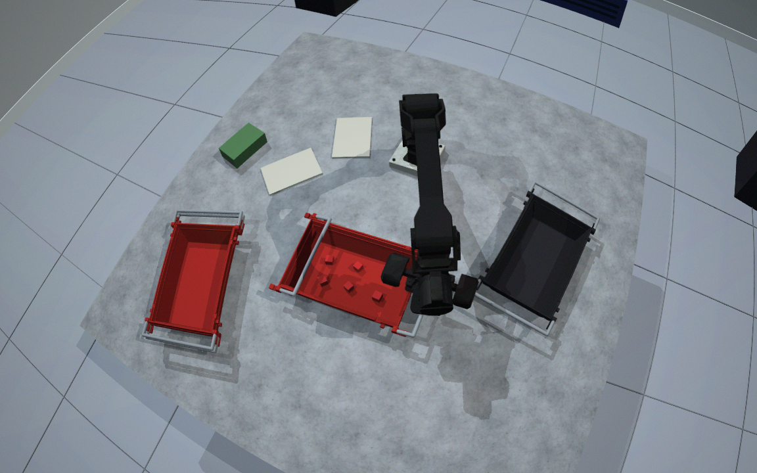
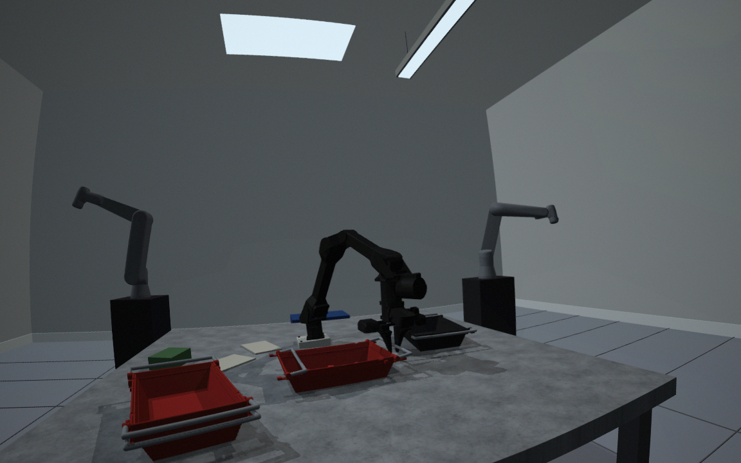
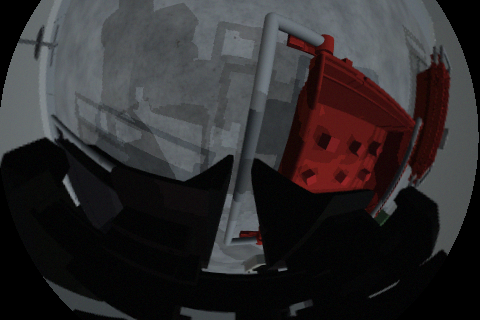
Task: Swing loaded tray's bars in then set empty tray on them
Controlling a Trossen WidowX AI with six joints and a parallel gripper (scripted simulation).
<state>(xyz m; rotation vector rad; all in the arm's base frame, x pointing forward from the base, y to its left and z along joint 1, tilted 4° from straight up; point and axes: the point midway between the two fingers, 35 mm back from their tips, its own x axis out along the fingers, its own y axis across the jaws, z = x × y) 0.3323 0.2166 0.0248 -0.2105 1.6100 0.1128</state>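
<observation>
The black tray lies 22 cm behind my gripper tip, 18 cm to the left of it and 1 cm above it. Also, from my gripper tip: green block: 13 cm behind, 68 cm to the right, 2 cm below.
</observation>
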